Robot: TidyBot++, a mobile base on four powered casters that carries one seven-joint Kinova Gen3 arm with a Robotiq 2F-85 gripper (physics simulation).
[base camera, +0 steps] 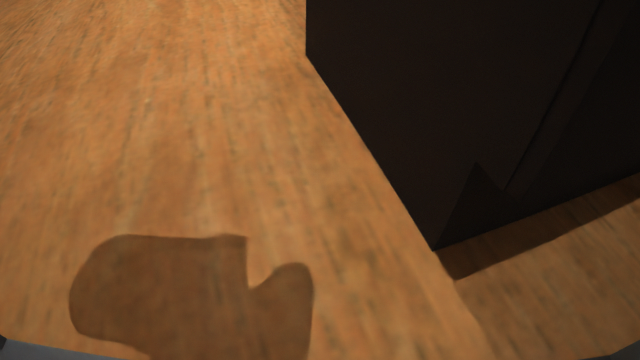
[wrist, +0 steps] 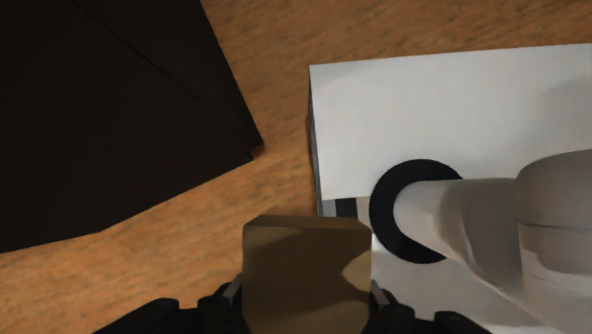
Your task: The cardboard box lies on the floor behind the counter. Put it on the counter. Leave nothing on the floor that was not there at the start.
my gripper: wrist 305, 294; not seen in the base camera view (out of frame)
cardboard box: wrist 293, 267; not seen in the base camera view (out of frame)
same spot on counter: [base camera: 477, 121] = [wrist: 234, 155]
